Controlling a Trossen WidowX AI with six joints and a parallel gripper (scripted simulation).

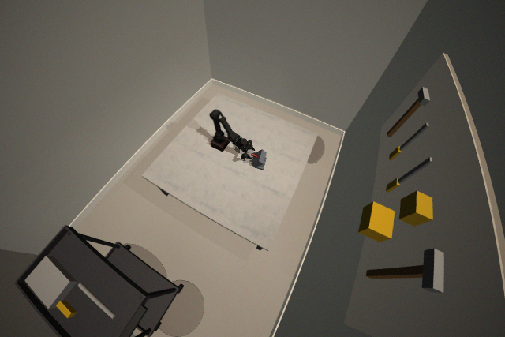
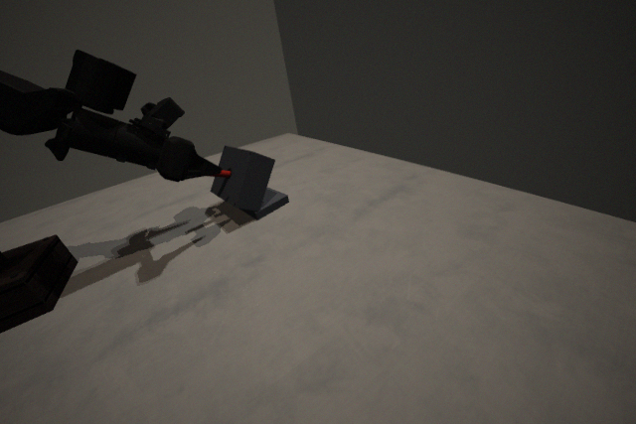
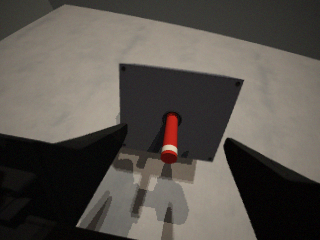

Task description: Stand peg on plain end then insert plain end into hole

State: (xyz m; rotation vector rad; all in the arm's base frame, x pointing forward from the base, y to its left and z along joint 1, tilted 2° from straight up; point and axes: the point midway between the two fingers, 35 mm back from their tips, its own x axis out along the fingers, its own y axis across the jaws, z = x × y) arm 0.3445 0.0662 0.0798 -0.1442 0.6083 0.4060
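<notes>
My gripper tip is 1 cm above the red peg. Also, from my gripper tip: grey sloped panel 5 cm ahead, 2 cm to the left, 4 cm below.
</notes>
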